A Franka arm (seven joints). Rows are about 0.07 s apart.
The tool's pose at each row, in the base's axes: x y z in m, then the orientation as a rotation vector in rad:
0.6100 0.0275 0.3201 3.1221 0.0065 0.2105
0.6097 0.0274 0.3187 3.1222 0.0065 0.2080
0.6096 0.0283 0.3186 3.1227 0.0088 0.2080
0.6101 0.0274 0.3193 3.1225 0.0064 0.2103
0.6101 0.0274 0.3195 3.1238 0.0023 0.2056
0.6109 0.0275 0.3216 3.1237 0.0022 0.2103
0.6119 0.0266 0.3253 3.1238 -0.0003 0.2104
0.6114 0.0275 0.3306 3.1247 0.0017 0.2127
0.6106 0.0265 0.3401 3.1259 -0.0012 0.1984
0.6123 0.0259 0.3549 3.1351 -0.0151 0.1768
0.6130 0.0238 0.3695 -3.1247 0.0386 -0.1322
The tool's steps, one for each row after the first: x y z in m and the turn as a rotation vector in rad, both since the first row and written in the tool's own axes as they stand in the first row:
-0.0005 0.0001 0.0013 -0.0001 -0.0016 0.0000
-0.0006 -0.0008 0.0014 0.0005 -0.0016 -0.0014
0.0000 0.0001 0.0008 0.0004 -0.0001 0.0001
0.0000 0.0001 0.0006 0.0012 -0.0032 0.0028
0.0011 0.0000 -0.0014 0.0014 -0.0002 0.0028
0.0026 0.0010 -0.0049 0.0014 -0.0002 0.0044
0.0028 0.0001 -0.0102 0.0025 0.0013 0.0033
0.0033 0.0013 -0.0197 0.0027 -0.0079 0.0051
0.0069 0.0020 -0.0342 0.0100 -0.0220 0.0143
0.0096 0.0043 -0.0485 0.0244 -0.0502 0.0302

